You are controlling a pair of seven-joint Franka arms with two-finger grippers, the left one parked.
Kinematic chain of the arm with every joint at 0, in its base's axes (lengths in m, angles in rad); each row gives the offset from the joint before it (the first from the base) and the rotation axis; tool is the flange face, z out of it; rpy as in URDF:
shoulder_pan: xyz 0 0 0.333 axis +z
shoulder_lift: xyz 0 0 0 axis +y
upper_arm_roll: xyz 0 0 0.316 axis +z
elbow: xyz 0.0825 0 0 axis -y
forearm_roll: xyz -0.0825 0 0.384 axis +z
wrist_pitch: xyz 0 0 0 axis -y
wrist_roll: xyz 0.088 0 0 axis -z
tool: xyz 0 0 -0.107 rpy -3.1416 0 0
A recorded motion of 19 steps. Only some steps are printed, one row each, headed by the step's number.
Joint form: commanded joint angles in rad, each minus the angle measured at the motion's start. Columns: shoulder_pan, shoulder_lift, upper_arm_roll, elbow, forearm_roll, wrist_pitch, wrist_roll.
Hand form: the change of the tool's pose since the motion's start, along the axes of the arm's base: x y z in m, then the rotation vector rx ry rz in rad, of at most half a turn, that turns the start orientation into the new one. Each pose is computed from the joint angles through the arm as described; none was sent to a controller.
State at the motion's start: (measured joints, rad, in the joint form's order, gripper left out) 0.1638 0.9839 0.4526 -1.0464 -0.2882 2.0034 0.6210
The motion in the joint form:
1: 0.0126 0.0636 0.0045 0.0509 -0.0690 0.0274 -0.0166
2: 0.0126 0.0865 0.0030 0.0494 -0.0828 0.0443 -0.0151
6: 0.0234 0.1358 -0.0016 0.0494 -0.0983 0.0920 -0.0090
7: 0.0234 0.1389 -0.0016 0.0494 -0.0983 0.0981 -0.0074
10: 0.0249 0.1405 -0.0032 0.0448 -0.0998 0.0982 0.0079
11: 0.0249 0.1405 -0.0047 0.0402 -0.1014 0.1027 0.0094
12: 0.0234 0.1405 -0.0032 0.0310 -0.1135 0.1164 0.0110
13: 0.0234 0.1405 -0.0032 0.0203 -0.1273 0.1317 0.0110
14: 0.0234 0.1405 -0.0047 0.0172 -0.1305 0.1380 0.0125
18: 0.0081 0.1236 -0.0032 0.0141 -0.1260 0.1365 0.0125
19: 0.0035 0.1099 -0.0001 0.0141 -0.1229 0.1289 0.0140
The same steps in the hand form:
1: 0.0073 0.0035 -0.0226 -0.0267 -0.0401 0.0361
2: 0.0070 0.0028 -0.0394 -0.0340 -0.0376 0.0390
6: 0.0031 0.0092 -0.0733 -0.0325 -0.0374 0.0453
7: 0.0033 0.0094 -0.0751 -0.0298 -0.0394 0.0432
10: 0.0016 0.0101 -0.0786 -0.0339 -0.0334 0.0314
11: 0.0010 0.0100 -0.0804 -0.0356 -0.0342 0.0316
12: 0.0003 0.0106 -0.0828 -0.0387 -0.0437 0.0374
13: -0.0011 0.0118 -0.0859 -0.0438 -0.0544 0.0473
14: -0.0011 0.0116 -0.0869 -0.0450 -0.0587 0.0476
18: 0.0051 0.0022 -0.0753 -0.0400 -0.0687 0.0317
19: 0.0071 0.0003 -0.0651 -0.0371 -0.0737 0.0256

